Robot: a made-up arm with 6 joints.
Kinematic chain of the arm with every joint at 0, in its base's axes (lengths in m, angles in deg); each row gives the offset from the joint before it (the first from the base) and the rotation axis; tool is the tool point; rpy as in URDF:
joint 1: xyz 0 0 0.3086 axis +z
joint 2: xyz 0 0 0 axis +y
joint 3: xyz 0.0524 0 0.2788 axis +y
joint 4: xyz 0.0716 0 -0.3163 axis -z
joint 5: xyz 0 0 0 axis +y
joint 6: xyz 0.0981 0 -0.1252 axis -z
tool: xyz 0 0 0 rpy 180 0 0
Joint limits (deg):
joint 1: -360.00..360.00
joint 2: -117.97..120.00
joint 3: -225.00..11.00
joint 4: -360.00..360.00
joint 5: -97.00..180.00
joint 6: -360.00..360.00
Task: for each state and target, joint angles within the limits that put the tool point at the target. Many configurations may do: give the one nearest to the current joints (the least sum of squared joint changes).
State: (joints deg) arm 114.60 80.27 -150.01 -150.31 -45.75 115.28
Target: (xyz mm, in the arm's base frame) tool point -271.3 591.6 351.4
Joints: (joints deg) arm 107.78 66.05 -161.55 -149.02 -33.61 115.28
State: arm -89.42 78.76 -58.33 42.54 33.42 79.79
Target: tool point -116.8 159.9 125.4
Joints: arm -60.05 95.25 -7.02 47.84 27.63 79.79
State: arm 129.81 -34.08 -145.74 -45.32 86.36 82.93
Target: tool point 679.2 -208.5 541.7
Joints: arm 158.82 -79.97 -169.38 -52.05 62.04 82.93
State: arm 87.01 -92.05 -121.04 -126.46 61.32 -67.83
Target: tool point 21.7 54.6 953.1
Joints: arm 91.43 -49.06 -91.73 -126.09 48.41 -67.83
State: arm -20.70 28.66 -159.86 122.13 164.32 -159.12
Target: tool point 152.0 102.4 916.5
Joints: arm -10.44 11.43 -158.93 126.03 132.50 -159.12
